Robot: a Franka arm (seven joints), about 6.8 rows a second.
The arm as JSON. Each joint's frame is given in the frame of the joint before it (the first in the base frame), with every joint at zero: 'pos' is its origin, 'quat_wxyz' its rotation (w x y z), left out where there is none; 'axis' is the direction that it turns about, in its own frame. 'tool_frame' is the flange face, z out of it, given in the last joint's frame.
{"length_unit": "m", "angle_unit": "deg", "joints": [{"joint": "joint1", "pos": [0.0, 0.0, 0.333], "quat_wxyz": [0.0, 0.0, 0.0, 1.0], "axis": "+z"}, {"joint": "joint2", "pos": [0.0, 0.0, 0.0], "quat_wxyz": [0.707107, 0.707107, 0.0, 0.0], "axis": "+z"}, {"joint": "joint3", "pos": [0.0, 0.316, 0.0], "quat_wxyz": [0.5, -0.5, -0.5, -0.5], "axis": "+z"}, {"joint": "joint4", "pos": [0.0, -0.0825, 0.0], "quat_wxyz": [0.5, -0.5, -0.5, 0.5], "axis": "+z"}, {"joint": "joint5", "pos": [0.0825, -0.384, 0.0], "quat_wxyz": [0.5, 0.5, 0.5, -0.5], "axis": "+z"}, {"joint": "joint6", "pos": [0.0, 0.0, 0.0], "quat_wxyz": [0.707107, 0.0, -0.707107, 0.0], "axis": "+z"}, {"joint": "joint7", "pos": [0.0, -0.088, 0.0], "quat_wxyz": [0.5, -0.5, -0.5, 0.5], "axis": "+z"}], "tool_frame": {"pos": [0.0, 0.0, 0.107], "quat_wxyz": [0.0, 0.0, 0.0, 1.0]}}
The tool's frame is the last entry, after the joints.
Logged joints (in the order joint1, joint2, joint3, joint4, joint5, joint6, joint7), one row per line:
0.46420, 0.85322, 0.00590, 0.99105, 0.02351, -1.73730, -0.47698
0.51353, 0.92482, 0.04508, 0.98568, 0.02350, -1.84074, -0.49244
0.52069, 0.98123, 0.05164, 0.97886, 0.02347, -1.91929, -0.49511
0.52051, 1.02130, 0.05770, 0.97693, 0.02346, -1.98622, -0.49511
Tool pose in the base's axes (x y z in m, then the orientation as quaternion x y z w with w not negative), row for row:
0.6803, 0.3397, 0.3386, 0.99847, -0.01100, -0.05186, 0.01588
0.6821, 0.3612, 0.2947, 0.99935, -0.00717, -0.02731, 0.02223
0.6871, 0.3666, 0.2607, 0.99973, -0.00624, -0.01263, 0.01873
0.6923, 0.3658, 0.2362, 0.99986, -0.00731, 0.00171, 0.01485
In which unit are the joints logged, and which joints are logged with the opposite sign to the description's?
The joints are logged in radians. Opposite sign: joint3, joint4, joint6, joint7.
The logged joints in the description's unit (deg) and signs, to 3 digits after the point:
26.597, 48.886, -0.338, -56.783, 1.347, 99.540, 27.329
29.423, 52.988, -2.583, -56.475, 1.346, 105.467, 28.215
29.833, 56.220, -2.959, -56.085, 1.345, 109.967, 28.368
29.823, 58.516, -3.306, -55.974, 1.344, 113.802, 28.368

